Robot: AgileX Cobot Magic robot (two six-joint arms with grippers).
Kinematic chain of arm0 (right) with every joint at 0, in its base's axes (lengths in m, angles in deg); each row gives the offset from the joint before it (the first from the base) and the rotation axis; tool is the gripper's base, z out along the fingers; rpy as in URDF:
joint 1: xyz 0 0 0.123 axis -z
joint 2: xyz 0 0 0 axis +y
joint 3: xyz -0.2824 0 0.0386 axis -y
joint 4: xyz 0.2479 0 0.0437 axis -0.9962 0 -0.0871
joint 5: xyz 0 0 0 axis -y
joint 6: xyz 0.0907 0 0.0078 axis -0.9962 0 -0.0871
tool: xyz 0 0 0 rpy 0 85 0
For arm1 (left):
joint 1: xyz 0 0 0.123 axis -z
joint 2: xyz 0 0 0 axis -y
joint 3: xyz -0.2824 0 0.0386 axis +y
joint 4: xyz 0.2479 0 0.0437 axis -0.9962 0 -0.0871
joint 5: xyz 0 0 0 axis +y
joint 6: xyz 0.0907 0 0.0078 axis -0.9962 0 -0.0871
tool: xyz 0 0 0 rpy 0 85 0
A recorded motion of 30 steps. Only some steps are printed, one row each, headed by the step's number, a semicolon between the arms.
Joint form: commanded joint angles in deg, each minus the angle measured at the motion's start. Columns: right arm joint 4, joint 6, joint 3, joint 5, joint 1, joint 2; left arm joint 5, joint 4, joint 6, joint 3, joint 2, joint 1.
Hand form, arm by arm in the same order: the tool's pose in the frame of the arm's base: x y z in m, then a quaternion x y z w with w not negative. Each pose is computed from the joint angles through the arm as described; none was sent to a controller.
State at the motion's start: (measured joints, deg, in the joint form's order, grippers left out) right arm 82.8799 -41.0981 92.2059 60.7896 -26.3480 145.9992; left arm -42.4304 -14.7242 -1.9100 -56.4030 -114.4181 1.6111
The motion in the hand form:
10: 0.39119 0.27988 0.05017 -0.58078 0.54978 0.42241 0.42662; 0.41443 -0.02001 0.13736 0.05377 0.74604 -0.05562 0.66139
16: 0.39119 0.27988 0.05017 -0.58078 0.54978 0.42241 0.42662; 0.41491 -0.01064 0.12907 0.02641 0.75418 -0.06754 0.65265
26: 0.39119 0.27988 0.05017 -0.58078 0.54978 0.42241 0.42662; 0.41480 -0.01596 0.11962 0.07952 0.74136 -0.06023 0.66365
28: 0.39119 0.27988 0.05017 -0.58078 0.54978 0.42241 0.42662; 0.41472 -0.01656 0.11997 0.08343 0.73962 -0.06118 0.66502
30: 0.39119 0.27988 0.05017 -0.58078 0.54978 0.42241 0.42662; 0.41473 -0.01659 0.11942 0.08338 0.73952 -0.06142 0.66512
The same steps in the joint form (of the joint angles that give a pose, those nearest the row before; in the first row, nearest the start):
10: -0.58 -0.05 0.06 0.80 0.25 -0.10; -9.03 4.71 7.93 -0.38 -5.29 -0.55
16: -0.58 -0.05 0.06 0.80 0.25 -0.10; -9.03 4.29 11.21 -0.37 -6.42 -1.92
26: -0.58 -0.05 0.06 0.80 0.25 -0.10; -12.99 0.66 7.75 -0.37 -8.52 -1.92
28: -0.58 -0.05 0.06 0.80 0.25 -0.10; -13.26 0.23 7.70 -0.37 -8.52 -1.92
30: -0.58 -0.05 0.06 0.80 0.25 -0.10; -13.38 0.23 7.70 -0.37 -8.62 -1.92

